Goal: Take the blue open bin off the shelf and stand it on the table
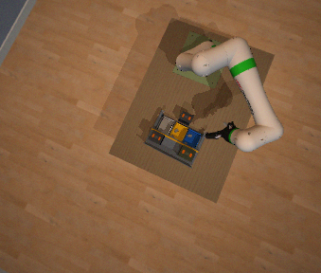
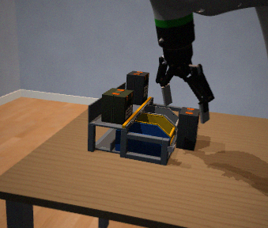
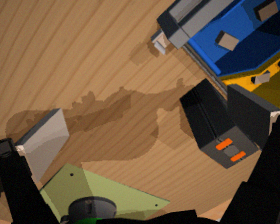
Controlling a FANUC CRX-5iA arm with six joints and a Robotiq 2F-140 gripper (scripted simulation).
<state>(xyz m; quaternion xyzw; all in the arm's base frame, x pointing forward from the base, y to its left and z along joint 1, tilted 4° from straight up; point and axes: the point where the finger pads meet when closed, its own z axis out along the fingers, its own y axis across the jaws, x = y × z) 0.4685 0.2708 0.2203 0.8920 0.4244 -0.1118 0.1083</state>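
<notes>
Now: hand 14 cm short of the blue bin, 10 cm to the left of it and 15 cm above it. Also, from my hand: grey bin (13 cm ahead, 32 cm to the right, 15 cm below); then yellow bin (14 cm ahead, 21 cm to the right, 15 cm below).
</notes>
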